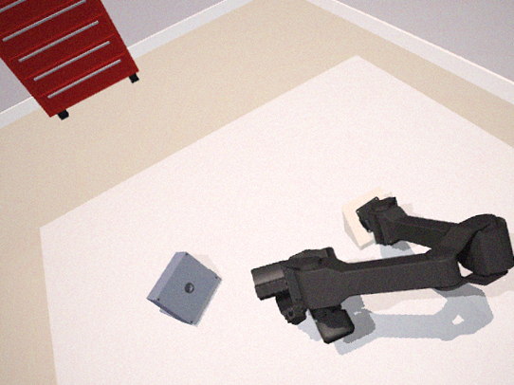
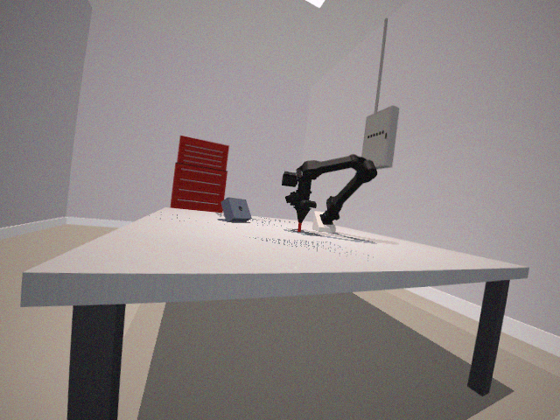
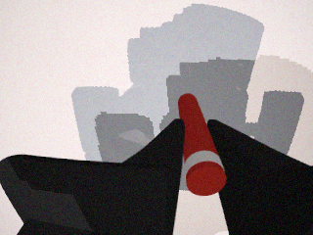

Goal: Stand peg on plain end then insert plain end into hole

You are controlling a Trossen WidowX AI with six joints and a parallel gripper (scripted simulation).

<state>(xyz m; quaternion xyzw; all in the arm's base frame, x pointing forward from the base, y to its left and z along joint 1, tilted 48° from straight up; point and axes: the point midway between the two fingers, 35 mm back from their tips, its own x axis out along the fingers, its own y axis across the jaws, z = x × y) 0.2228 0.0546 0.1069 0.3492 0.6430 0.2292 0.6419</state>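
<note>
Now: gripper tip 250 mm short of the grey-blue sloped panel, 220 mm to the left of it and 10 mm below it. The rest, counted from my gripper tip: red peg (20 mm above).
</note>
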